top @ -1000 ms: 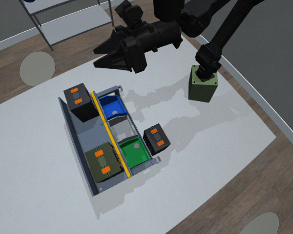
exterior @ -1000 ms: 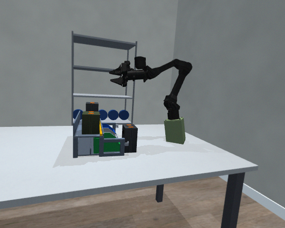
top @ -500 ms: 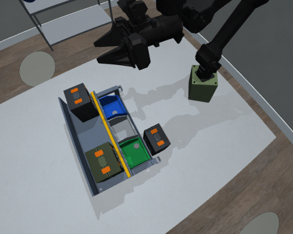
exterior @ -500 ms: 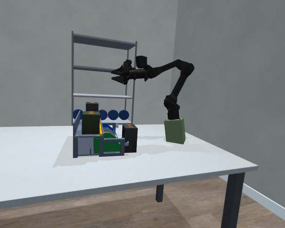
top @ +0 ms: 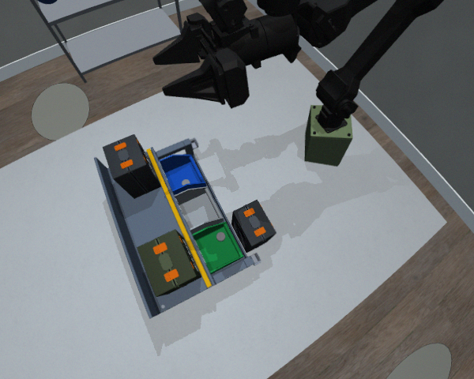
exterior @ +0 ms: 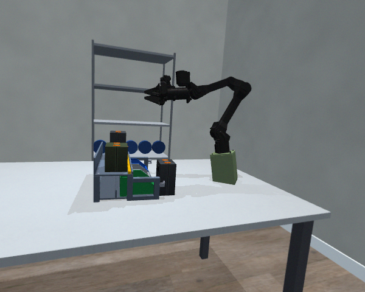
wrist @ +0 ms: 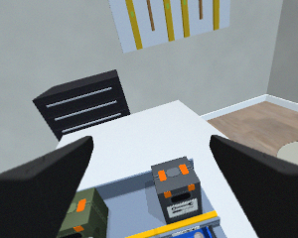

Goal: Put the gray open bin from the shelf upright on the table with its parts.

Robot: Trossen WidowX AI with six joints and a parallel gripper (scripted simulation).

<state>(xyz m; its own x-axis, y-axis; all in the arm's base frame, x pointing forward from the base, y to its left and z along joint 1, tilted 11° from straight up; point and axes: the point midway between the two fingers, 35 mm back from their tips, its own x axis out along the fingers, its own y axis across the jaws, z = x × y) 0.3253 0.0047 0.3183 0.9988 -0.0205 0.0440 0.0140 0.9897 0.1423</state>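
The gray open bin is 70 mm ahead of my hand, 90 mm to the left of it and 360 mm below it. The rest, counted from my hand: yellow rail (100 mm ahead, 100 mm to the left, 300 mm below); then blue bin (70 mm ahead, 20 mm to the right, 360 mm below); then green bin (60 mm ahead, 200 mm to the left, 360 mm below).
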